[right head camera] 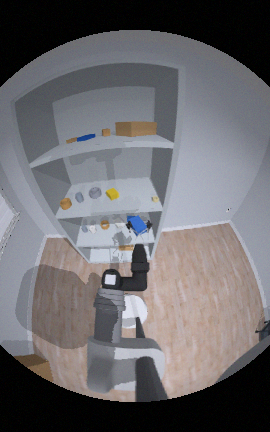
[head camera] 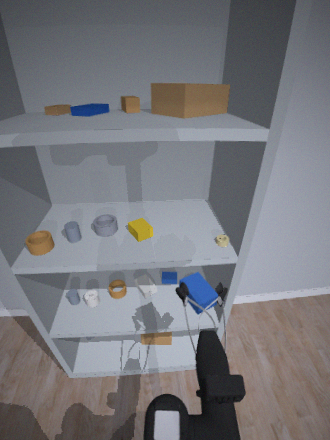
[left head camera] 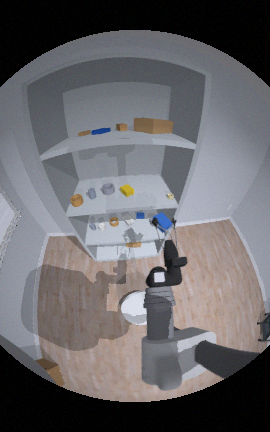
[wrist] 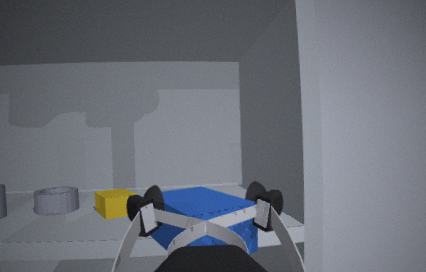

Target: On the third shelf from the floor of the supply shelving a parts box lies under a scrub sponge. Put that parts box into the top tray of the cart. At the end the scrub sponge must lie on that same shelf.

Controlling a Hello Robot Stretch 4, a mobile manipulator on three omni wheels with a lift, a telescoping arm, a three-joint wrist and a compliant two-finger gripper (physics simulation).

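Frame: origin at the robot's base, x ahead, y left, z up, level; millimetres.
Seen in the pictures: gripper, fingertip midpoint: (right head camera: pixel 138 221) (head camera: pixel 201 284) (left head camera: pixel 163 217) (wrist: pixel 206 199); robot's base, link origin: (right head camera: pixel 128 310) (left head camera: pixel 139 306).
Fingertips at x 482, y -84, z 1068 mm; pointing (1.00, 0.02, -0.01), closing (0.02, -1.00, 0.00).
Observation:
Pixels of each thing's middle, then the offset from my fingertips to it. "spot": a spot on its surface instead.
- blue parts box, body centre: (wrist: pixel 197 220) (head camera: pixel 197 292) (right head camera: pixel 137 225) (left head camera: pixel 161 221) 14 mm down, 16 mm back, 8 mm left
- yellow scrub sponge, body centre: (wrist: pixel 115 202) (head camera: pixel 140 229) (left head camera: pixel 126 189) (right head camera: pixel 111 193) 83 mm down, 354 mm ahead, 210 mm left
- third shelf, surface spot: (wrist: pixel 50 246) (head camera: pixel 120 265) spot: 114 mm down, 171 mm ahead, 262 mm left
- orange ring, body centre: (head camera: pixel 40 242) (left head camera: pixel 76 199) (right head camera: pixel 65 203) 80 mm down, 243 mm ahead, 596 mm left
- grey cylinder, body centre: (head camera: pixel 73 232) (left head camera: pixel 91 193) 70 mm down, 306 mm ahead, 482 mm left
- grey ring, body centre: (wrist: pixel 57 200) (head camera: pixel 105 225) (left head camera: pixel 107 188) (right head camera: pixel 94 192) 81 mm down, 377 mm ahead, 365 mm left
- small beige ring, body centre: (head camera: pixel 222 240) 93 mm down, 304 mm ahead, 127 mm right
- shelving's right side panel, surface spot: (head camera: pixel 272 150) spot: 295 mm up, 225 mm ahead, 198 mm right
The blue parts box (head camera: pixel 199 291) (left head camera: pixel 162 220) (right head camera: pixel 137 224) (wrist: pixel 200 198) is between the two fingers of my gripper (head camera: pixel 202 292) (left head camera: pixel 164 223) (right head camera: pixel 139 226) (wrist: pixel 206 199), which is shut on it. The box is tilted in the head camera view and is held off the shelves, in front of the right part of the shelving. The yellow scrub sponge (head camera: pixel 140 229) (left head camera: pixel 127 190) (right head camera: pixel 112 194) (wrist: pixel 114 204) lies on the third shelf (head camera: pixel 125 266) (wrist: pixel 50 246), apart from the box. A dark frame (left head camera: pixel 265 327) (right head camera: pixel 263 328) at the right edge may be part of the cart.
The third shelf also bears an orange ring (head camera: pixel 40 243), a grey cylinder (head camera: pixel 73 232), a grey ring (head camera: pixel 105 225) and a small beige ring (head camera: pixel 222 240). The shelving's right side panel (head camera: pixel 272 150) stands close to the gripper. A cardboard box (left head camera: pixel 52 372) is on the floor at lower left.

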